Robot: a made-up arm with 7 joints.
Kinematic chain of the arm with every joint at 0, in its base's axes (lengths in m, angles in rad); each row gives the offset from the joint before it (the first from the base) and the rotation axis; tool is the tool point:
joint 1: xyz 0 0 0.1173 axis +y
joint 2: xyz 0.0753 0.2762 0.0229 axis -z
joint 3: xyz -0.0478 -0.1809 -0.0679 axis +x
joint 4: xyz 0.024 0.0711 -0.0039 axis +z
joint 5: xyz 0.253 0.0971 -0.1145 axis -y
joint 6: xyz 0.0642 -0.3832 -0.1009 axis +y
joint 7: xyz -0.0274 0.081 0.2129 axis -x
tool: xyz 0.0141 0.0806 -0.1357
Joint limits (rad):
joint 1: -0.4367..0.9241
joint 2: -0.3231..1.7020
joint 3: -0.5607..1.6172
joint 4: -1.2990..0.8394
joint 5: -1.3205..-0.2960
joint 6: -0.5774..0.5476
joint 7: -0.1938..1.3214
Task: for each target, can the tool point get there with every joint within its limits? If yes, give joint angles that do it. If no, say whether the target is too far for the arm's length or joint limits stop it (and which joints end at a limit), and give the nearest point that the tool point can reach.
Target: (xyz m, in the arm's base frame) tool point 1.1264 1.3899 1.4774
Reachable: no: too far | nearest point 0.4232 0.3944 0.4053 | short by 1.623 m
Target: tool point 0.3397 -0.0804 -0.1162
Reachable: yes | joints 0.0161 0.3483 -0.2188 0.5095 -0.6301 0.4470 0.9929
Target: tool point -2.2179 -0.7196 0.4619
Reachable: no: too far | nearest point -0.4925 0.0272 0.1938 | short by 1.899 m
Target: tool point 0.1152 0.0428 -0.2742
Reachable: yes | joints 0.7789 0.4295 0.8969 0.4627 -0.6311 -0.0742 1.1092
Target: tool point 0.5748 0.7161 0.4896
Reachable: no: joint limits stop it (at a limit: joint 1, joint 2, joint 4, joint 6, joint 7) | nearest point 0.4303 0.4334 0.3439 | short by 0.349 m
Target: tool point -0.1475 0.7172 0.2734
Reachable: no: joint limits stop it (at a limit: joint 2, joint 3, joint 4, joint 5, joint 6, joint 7) | nearest point -0.2279 0.5993 0.3585 | short by 0.166 m
